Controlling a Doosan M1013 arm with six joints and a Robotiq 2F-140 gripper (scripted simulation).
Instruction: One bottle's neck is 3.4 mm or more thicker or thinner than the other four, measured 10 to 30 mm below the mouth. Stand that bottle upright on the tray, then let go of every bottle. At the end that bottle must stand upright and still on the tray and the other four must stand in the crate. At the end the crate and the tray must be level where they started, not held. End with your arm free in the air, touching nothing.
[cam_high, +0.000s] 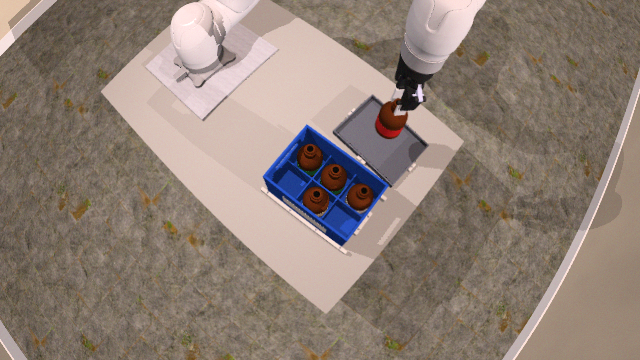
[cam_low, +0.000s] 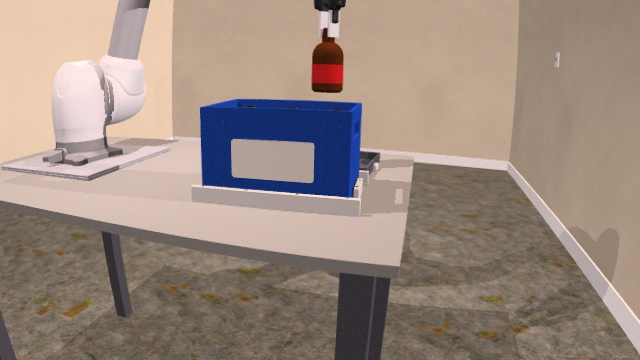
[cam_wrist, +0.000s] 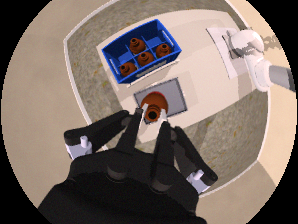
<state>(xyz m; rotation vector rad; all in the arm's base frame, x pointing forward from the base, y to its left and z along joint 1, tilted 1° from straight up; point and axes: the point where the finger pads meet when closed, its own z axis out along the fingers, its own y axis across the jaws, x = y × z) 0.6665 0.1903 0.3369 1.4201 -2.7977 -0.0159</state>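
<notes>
Right now my hand is 9 cm above the bottle. Round my hand: crate: 1 cm behind, 22 cm to the right, 27 cm below; then dark grey tray: 1 cm behind, 4 cm to the left, 34 cm below.
</notes>
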